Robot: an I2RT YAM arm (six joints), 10 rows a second.
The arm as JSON. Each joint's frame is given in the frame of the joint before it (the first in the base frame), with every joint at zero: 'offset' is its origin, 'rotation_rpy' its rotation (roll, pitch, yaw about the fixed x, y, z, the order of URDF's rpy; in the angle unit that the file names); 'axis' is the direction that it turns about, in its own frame. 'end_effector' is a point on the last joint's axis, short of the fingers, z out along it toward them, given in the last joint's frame.
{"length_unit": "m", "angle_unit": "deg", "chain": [
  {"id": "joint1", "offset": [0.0, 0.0, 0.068], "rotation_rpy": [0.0, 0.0, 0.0], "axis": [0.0, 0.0, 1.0]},
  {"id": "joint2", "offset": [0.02, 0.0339, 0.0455], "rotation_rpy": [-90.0, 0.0, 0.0], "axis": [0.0, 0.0, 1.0]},
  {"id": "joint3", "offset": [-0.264, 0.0, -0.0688], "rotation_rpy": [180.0, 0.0, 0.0], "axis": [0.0, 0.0, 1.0]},
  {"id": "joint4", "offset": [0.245, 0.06, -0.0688], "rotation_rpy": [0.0, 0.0, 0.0], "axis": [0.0, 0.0, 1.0]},
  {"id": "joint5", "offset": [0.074, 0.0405, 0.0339], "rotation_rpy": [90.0, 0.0, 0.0], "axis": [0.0, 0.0, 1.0]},
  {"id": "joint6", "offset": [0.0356, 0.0, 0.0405], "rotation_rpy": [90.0, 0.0, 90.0], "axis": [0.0, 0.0, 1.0]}
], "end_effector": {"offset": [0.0, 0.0, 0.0], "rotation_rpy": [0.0, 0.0, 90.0]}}
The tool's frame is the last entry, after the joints.
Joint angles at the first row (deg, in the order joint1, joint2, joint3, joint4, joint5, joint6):
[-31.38 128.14 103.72 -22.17 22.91 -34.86]
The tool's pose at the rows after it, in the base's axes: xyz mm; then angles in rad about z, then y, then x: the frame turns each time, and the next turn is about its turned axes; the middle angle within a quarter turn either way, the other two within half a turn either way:
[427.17 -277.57 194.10 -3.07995 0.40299 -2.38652]
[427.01 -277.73 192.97 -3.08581 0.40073 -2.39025]
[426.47 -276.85 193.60 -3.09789 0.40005 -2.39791]
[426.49 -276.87 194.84 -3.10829 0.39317 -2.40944]
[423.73 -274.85 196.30 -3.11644 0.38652 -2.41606]
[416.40 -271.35 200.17 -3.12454 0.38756 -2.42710]
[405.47 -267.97 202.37 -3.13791 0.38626 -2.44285]
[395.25 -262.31 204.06 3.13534 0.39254 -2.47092]
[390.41 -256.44 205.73 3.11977 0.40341 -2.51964]
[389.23 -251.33 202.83 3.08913 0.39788 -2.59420]
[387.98 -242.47 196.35 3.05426 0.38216 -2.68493]
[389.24 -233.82 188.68 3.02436 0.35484 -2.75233]
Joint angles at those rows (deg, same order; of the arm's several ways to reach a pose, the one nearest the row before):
[-31.42 129.57 105.53 -22.87 23.46 -35.06]
[-31.44 129.70 105.58 -23.10 23.55 -34.81]
[-31.38 129.61 105.71 -23.87 23.72 -34.11]
[-31.38 129.81 106.59 -25.40 23.73 -33.62]
[-31.33 129.11 105.92 -26.10 23.91 -33.26]
[-31.45 127.10 103.64 -26.27 23.58 -32.80]
[-31.81 124.59 100.28 -26.15 23.10 -32.28]
[-31.97 122.00 96.85 -26.09 21.85 -31.45]
[-31.82 120.60 95.50 -27.52 19.84 -29.82]
[-31.53 120.67 95.79 -30.70 17.41 -27.48]
[-30.89 120.76 95.41 -33.99 14.51 -24.73]
[-30.00 121.47 95.51 -36.88 12.80 -22.34]

